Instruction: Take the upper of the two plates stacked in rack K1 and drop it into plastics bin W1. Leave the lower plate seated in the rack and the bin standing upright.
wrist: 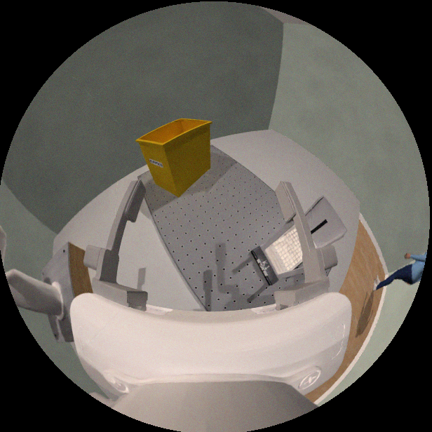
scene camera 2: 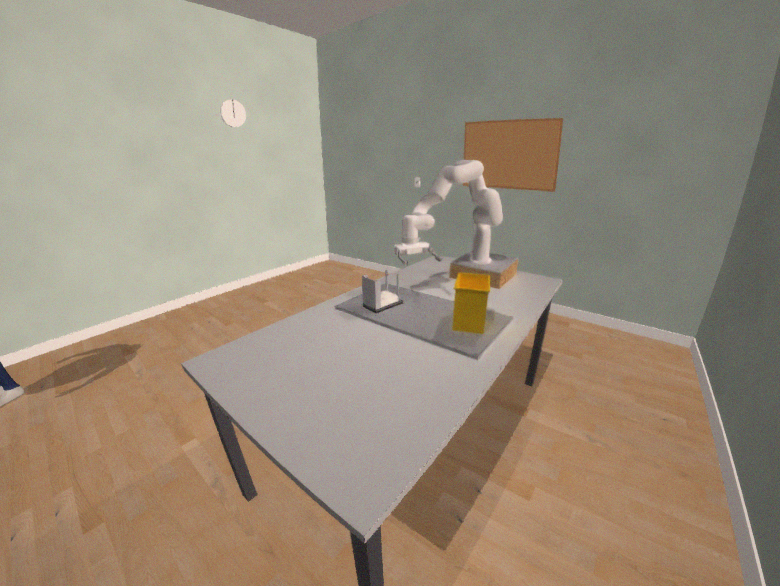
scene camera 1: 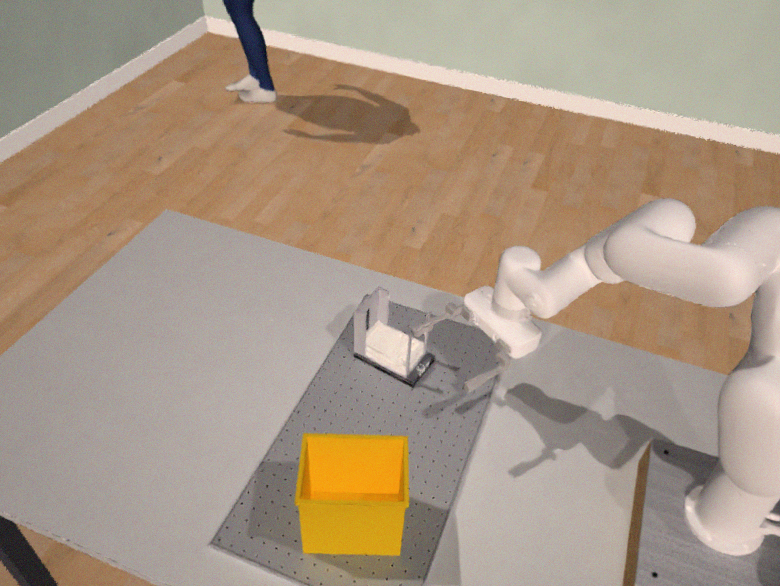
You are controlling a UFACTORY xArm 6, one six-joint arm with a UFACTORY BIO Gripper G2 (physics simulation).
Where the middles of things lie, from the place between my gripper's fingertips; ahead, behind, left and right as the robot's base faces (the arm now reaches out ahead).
Scene:
Now: the yellow plastics bin W1 (scene camera 1: 352, 490) 9 cm ahead of my hand, 25 cm to the left of it and 11 cm below it.

